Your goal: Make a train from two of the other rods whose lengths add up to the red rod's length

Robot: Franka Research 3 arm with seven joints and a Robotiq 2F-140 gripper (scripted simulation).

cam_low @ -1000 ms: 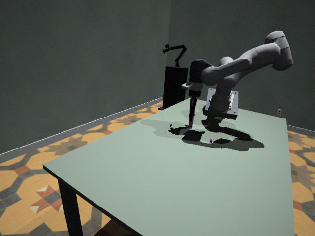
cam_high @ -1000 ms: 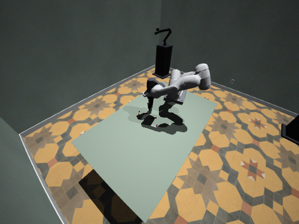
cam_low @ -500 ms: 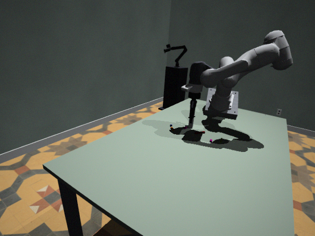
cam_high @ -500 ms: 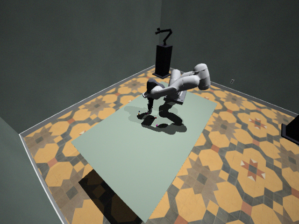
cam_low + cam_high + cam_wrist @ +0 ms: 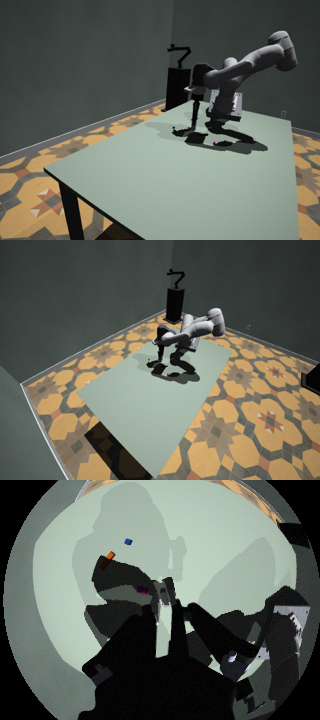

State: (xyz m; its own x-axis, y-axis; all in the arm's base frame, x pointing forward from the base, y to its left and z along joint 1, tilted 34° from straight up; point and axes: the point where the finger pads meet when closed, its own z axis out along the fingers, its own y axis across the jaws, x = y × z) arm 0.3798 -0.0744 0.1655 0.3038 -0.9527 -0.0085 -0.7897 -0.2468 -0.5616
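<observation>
Right now the grey rod is 30 mm below my hand. From my hand the other things lie so: red rod (90 mm to the left, 40 mm ahead, 30 mm below); then blue rod (100 mm to the right, 80 mm ahead, 30 mm below); then orange rod (120 mm ahead, 60 mm to the right, 30 mm below).
</observation>
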